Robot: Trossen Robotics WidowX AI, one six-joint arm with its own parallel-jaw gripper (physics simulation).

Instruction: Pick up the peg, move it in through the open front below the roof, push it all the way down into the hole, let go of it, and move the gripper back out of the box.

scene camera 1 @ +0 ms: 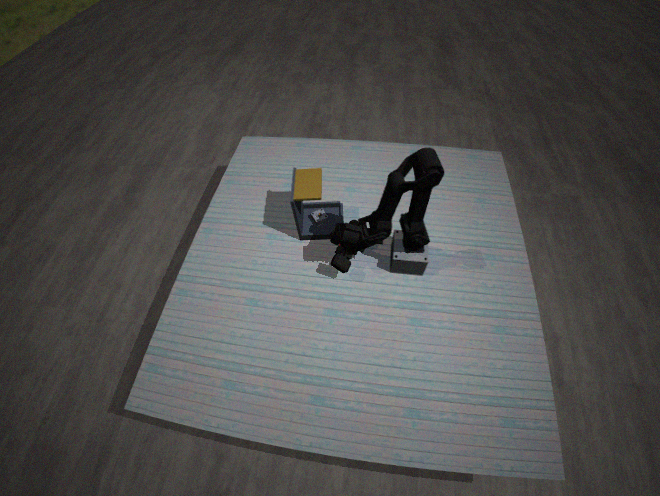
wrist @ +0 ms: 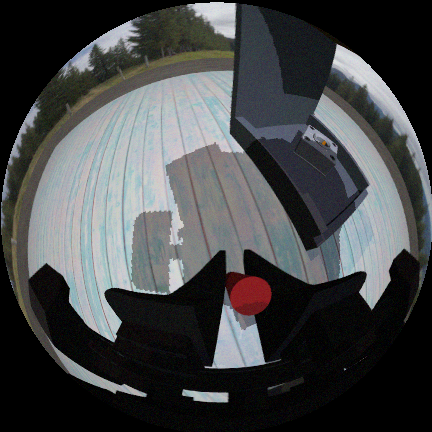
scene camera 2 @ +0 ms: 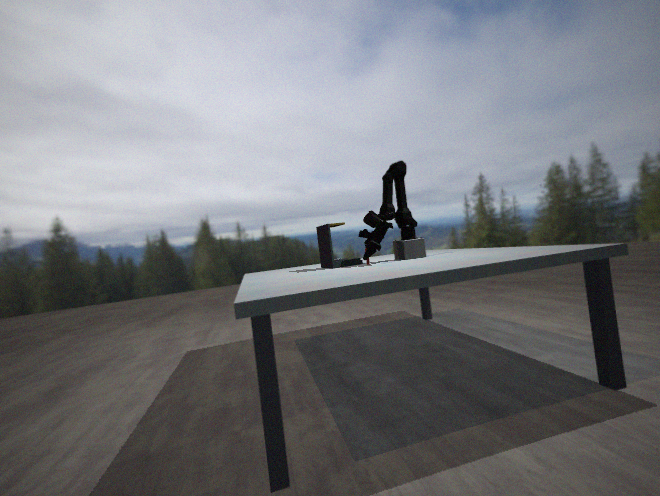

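Pixels of known places: gripper, fingertip midpoint: (scene camera 1: 336,250) (wrist: 234,255) (scene camera 2: 363,259); arm's base, origin of the base link: (scene camera 1: 413,244) (scene camera 2: 409,239).
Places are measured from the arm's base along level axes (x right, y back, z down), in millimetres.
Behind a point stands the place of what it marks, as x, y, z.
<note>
The red peg (scene camera 2: 367,261) {8, -250, 83} (wrist: 251,296) {12, -245, 18} stands roughly upright between the black fingertips, with its round top toward the camera in the wrist view. My gripper (scene camera 1: 342,249) {20, -262, 73} (scene camera 2: 368,256) {20, -262, 73} (wrist: 234,255) {20, -262, 73} is shut on the peg, low over the table, outside the box and beside its low edge. In scene camera 1 the gripper hides nearly all of the peg. The dark grey box (scene camera 1: 297,218) {86, -395, -34} (scene camera 2: 324,246) {159, -409, -16} (wrist: 265,85) {120, -397, 20} has a tall wall and a yellow roof (scene camera 1: 307,184) {158, -355, -126} (scene camera 2: 336,224) {97, -353, -119}. A light block with the hole (scene camera 1: 318,214) {182, -336, 65} (wrist: 315,134) {172, -342, 59} sits on the box floor; an orange spot shows in the hole.
The box's low rim (scene camera 1: 321,236) {87, -321, 78} (wrist: 285,200) {88, -288, 88} runs close beside the gripper. The arm's grey base block (scene camera 1: 408,262) {-61, -21, 16} (scene camera 2: 409,249) {-58, -46, 50} stands on the table (scene camera 1: 341,362) {-367, -240, 98} (scene camera 2: 426,266) {-448, -258, 99}, to the right of the gripper in both scene views. Shadows of the arm and box fall on the table.
</note>
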